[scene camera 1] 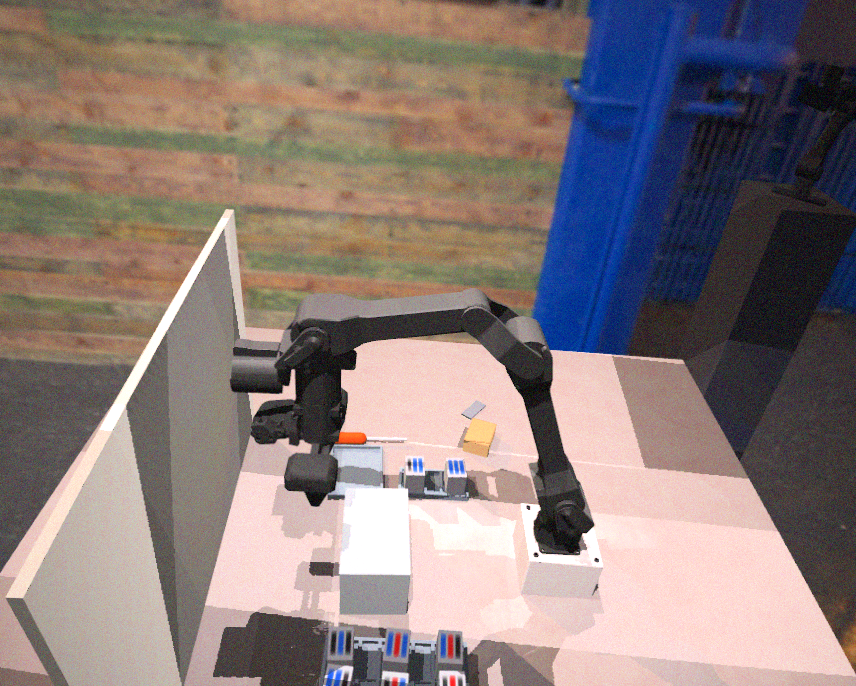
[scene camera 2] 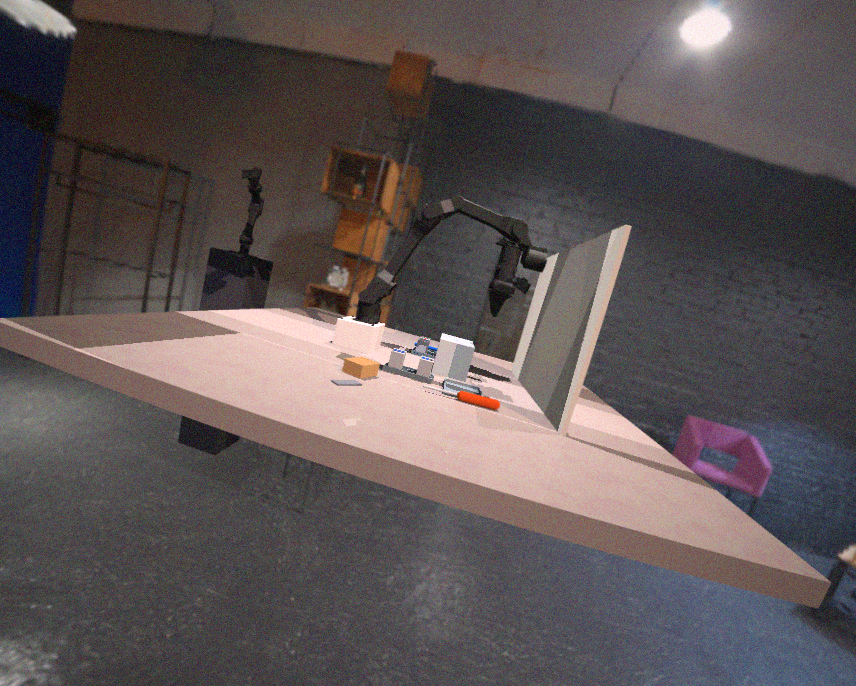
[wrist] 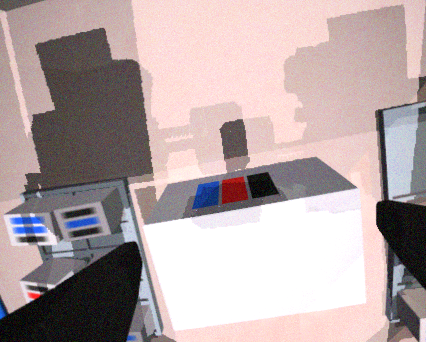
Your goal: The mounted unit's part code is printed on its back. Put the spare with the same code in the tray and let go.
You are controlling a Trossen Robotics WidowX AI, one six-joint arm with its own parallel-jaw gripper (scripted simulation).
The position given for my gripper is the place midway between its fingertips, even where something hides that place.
Observation:
My gripper point(scene camera 1: 319, 481) is open and holds nothing. Further things: a tan block point(scene camera 1: 478, 440), a tray point(scene camera 1: 359, 466), a mounted unit point(scene camera 1: 374, 577) and a grey wall panel point(scene camera 1: 118, 579).
My gripper shows as well in scene camera 2 point(scene camera 2: 493, 315) and in the wrist view point(wrist: 256, 233). The mounted unit also shows in scene camera 2 point(scene camera 2: 454, 355) and in the wrist view point(wrist: 284, 239). The grey wall panel also shows in scene camera 2 point(scene camera 2: 567, 310). The wrist view misses the tan block: it is out of frame.

